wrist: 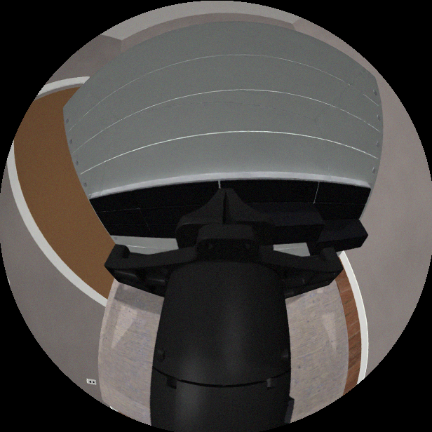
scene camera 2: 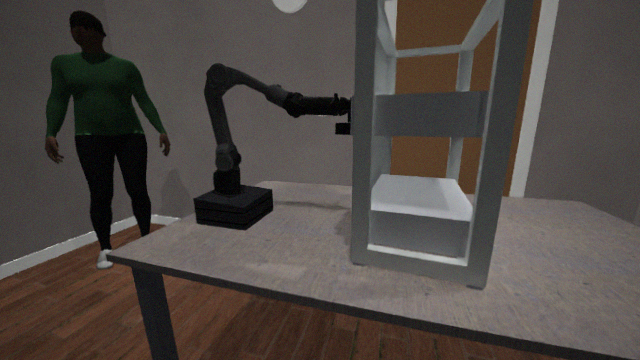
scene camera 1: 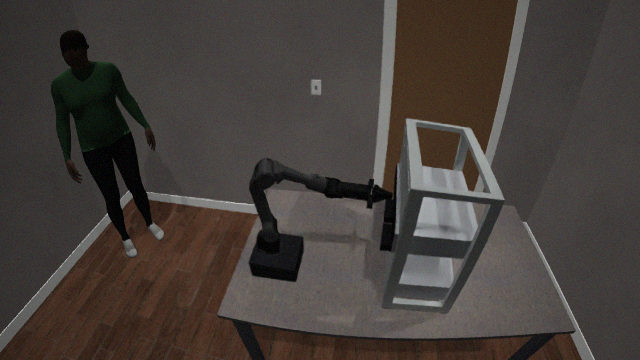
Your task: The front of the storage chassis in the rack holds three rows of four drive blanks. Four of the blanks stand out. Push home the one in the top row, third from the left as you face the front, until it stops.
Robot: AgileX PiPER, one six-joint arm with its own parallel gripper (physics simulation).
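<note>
My gripper (scene camera 1: 391, 195) (scene camera 2: 350, 105) (wrist: 225, 197) is shut and empty, its tips pointing at the rack front. In the wrist view they lie over the top row of black blanks, near the seam left of the third one. The third top-row blank (wrist: 272, 193) looks about level with its neighbours, but the dark makes its depth hard to judge. Whether the tips touch it I cannot tell. Below it, one black blank (wrist: 295, 216) stands out, and another (wrist: 342, 232) stands out at lower right. The gripper hides the middle of the lower rows. Protruding blanks (scene camera 1: 387, 236) (scene camera 2: 343, 128) also show in the scene views.
The pale grey rack (scene camera 1: 406, 240) (scene camera 2: 363, 150) stands on the table (scene camera 1: 330, 300) (scene camera 2: 300, 270). Grey panels (wrist: 230, 115) cover the rack front above the blanks. A person in a green top (scene camera 1: 97, 107) (scene camera 2: 102, 100) stands on the floor beyond the arm's base. A brown door (scene camera 1: 450, 65) is behind the rack.
</note>
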